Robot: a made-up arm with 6 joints. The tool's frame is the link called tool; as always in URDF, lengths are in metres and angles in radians.
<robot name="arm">
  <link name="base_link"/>
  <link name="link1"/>
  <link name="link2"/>
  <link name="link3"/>
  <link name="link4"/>
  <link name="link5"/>
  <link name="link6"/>
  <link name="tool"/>
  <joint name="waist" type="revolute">
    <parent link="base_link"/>
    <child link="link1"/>
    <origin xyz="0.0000 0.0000 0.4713"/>
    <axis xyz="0 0 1"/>
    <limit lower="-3.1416" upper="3.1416" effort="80" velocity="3.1"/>
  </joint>
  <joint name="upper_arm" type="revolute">
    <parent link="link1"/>
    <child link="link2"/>
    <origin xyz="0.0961 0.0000 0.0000" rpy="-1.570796 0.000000 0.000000"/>
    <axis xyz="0 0 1"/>
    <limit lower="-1.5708" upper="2.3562" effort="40" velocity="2.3"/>
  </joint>
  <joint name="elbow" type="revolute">
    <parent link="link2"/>
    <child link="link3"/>
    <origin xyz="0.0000 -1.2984 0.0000" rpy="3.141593 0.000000 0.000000"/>
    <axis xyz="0 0 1"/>
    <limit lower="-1.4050" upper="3.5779" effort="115" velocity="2.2"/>
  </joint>
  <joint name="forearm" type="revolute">
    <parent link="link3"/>
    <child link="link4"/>
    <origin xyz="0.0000 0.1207 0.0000" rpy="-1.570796 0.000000 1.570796"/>
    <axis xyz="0 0 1"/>
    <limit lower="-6.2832" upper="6.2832" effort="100" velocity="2.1"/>
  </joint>
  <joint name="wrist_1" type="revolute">
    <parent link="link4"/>
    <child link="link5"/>
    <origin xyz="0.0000 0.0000 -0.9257" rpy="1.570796 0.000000 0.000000"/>
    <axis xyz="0 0 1"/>
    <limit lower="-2.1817" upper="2.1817" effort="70" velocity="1.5"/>
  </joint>
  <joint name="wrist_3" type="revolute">
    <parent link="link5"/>
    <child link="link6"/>
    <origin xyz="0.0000 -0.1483 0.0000" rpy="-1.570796 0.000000 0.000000"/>
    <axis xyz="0 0 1"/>
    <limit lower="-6.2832" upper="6.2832" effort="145" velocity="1.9"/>
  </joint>
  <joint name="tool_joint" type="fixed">
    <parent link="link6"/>
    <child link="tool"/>
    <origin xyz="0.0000 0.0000 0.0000" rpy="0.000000 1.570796 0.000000"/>
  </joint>
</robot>
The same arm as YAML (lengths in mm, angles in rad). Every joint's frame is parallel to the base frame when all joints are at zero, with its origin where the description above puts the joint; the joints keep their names.
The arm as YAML. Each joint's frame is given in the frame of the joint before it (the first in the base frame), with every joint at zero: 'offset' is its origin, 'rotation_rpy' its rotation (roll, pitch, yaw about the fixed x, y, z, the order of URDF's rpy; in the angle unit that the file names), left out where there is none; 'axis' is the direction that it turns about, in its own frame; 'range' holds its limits. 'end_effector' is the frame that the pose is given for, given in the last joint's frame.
length_unit: mm
angle_unit: rad
chain:
  - id: waist
    offset: [0.0, 0.0, 471.3]
    axis: "+z"
    range: [-3.1416, 3.1416]
  - id: upper_arm
    offset: [96.1, 0.0, 0.0]
    axis: "+y"
    range: [-1.5708, 2.3562]
  - id: elbow
    offset: [0.0, 0.0, 1298.4]
    axis: "-y"
    range: [-1.405, 3.5779]
  - id: forearm
    offset: [0.0, 0.0, 120.7]
    axis: "-x"
    range: [-6.2832, 6.2832]
  - id: wrist_1
    offset: [925.7, 0.0, 0.0]
    axis: "-y"
    range: [-2.1817, 2.1817]
  - id: wrist_3
    offset: [148.3, 0.0, 0.0]
    axis: "-x"
    range: [-6.2832, 6.2832]
end_effector:
  offset: [0.0, 0.0, 0.0]
  rotation_rpy: [0.0, 0.0, 0.0]

